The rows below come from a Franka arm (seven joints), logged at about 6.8 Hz.
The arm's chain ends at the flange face. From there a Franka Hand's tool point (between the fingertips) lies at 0.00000 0.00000 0.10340 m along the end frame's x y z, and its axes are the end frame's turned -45 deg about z.
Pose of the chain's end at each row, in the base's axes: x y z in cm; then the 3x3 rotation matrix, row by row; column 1 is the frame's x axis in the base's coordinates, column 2 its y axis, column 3 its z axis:
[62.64, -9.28, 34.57], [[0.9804, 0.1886, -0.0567], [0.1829, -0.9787, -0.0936], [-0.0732, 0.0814, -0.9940]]
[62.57, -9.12, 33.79], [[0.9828, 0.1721, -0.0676], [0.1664, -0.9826, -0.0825], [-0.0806, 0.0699, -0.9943]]
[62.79, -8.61, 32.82], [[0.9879, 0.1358, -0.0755], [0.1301, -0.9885, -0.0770], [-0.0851, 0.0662, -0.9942]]
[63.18, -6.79, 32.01], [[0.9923, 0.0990, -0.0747], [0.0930, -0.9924, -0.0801], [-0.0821, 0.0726, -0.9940]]
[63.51, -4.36, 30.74], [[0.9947, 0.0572, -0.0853], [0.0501, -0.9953, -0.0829], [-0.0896, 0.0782, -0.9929]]
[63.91, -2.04, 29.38], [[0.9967, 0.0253, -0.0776], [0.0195, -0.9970, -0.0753], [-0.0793, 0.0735, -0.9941]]
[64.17, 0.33, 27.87], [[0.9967, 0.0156, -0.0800], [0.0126, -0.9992, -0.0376], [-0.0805, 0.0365, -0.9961]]
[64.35, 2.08, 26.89], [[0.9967, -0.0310, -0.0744], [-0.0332, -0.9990, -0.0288], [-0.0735, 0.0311, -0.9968]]
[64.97, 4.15, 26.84], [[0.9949, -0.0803, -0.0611], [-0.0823, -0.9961, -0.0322], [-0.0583, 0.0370, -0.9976]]
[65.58, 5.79, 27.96], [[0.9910, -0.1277, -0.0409], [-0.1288, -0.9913, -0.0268], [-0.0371, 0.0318, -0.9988]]
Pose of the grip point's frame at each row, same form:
[62.05, -10.25, 24.29], [[0.5599, 0.8266, -0.0567], [0.8214, -0.5627, -0.0936], [-0.1093, 0.0058, -0.9940]]
[61.87, -9.97, 23.51], [[0.5733, 0.8166, -0.0676], [0.8125, -0.5771, -0.0825], [-0.1064, -0.0076, -0.9943]]
[62.01, -9.41, 22.54], [[0.6025, 0.7946, -0.0755], [0.7910, -0.6070, -0.0770], [-0.1070, -0.0134, -0.9942]]
[62.41, -7.62, 21.73], [[0.6317, 0.7717, -0.0747], [0.7675, -0.6360, -0.0801], [-0.1094, -0.0067, -0.9940]]
[62.63, -5.22, 20.47], [[0.6629, 0.7438, -0.0853], [0.7392, -0.6684, -0.0829], [-0.1187, -0.0081, -0.9929]]
[63.11, -2.82, 19.10], [[0.6869, 0.7227, -0.0776], [0.7188, -0.6912, -0.0753], [-0.1080, -0.0041, -0.9941]]
[63.34, -0.06, 17.57], [[0.6937, 0.7158, -0.0800], [0.7155, -0.6976, -0.0376], [-0.0827, -0.0311, -0.9961]]
[63.58, 1.78, 16.58], [[0.7267, 0.6829, -0.0744], [0.6829, -0.7299, -0.0288], [-0.0740, -0.0300, -0.9968]]
[64.34, 3.82, 16.52], [[0.7603, 0.6467, -0.0611], [0.6462, -0.7625, -0.0322], [-0.0674, -0.0151, -0.9976]]
[65.16, 5.51, 17.63], [[0.7910, 0.6104, -0.0409], [0.6099, -0.7920, -0.0268], [-0.0487, -0.0037, -0.9988]]

